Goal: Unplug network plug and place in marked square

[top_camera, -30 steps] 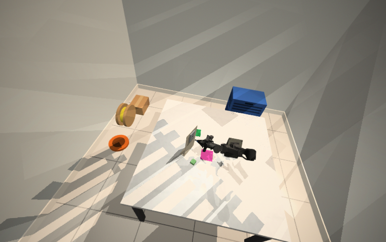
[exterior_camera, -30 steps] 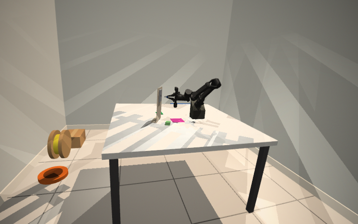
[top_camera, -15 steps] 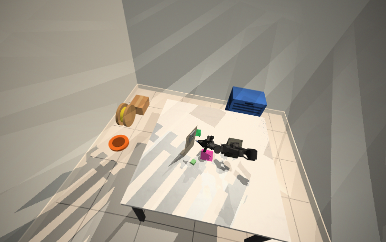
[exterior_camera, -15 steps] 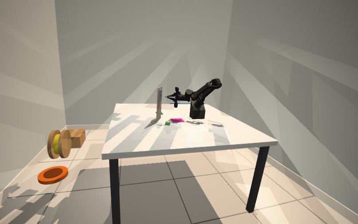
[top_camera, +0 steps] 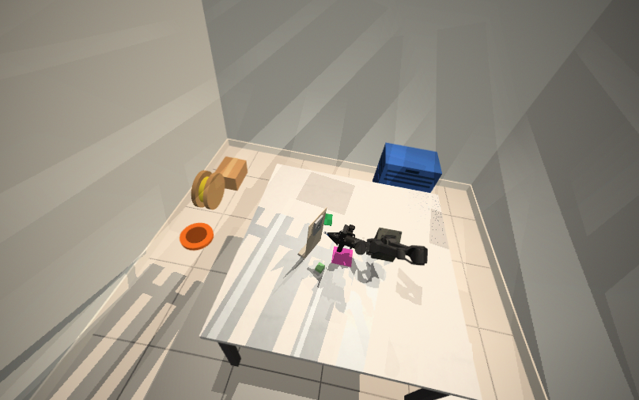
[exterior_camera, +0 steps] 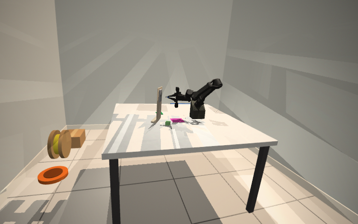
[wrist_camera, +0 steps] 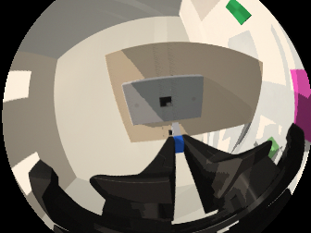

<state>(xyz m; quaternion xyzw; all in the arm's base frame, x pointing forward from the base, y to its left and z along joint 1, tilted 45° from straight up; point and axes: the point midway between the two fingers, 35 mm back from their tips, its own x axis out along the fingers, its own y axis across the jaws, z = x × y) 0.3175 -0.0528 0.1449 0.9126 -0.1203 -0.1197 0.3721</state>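
Right now my gripper tip is 240 mm above the magenta marked square, 120 mm past it and 10 mm to the left of it. Round my gripper tip: upright panel (90 mm below, 70 mm ahead, 50 mm to the right); then green cube (220 mm below, 80 mm to the left, 20 mm ahead); then blue network plug (right at my gripper tip).
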